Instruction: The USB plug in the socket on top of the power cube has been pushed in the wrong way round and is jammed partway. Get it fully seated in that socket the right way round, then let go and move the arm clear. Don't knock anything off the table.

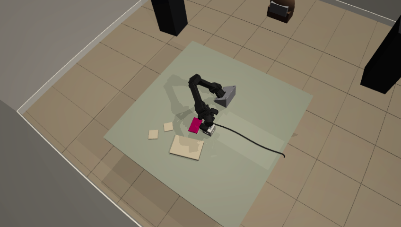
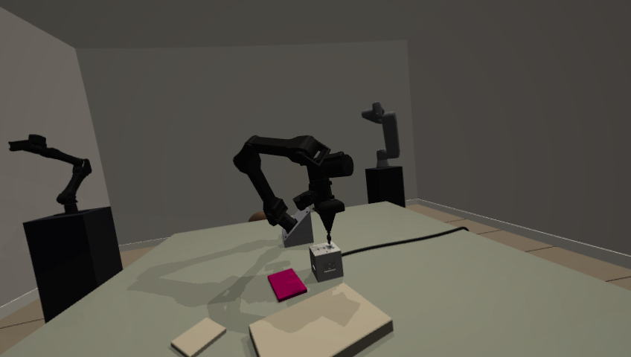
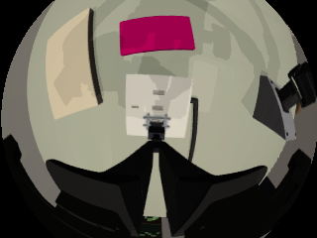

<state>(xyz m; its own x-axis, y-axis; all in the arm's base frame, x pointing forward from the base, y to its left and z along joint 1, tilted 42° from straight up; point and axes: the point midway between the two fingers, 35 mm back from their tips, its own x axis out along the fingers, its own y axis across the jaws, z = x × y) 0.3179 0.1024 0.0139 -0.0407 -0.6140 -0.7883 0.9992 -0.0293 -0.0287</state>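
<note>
The dark USB plug is 2 cm below my gripper tip. The rest, counted from my gripper tip: tan tile: 13 cm ahead, 34 cm to the right, 12 cm below; then magenta block: 1 cm ahead, 14 cm to the right, 12 cm below; then tan board: 21 cm ahead, 10 cm to the right, 11 cm below.
</note>
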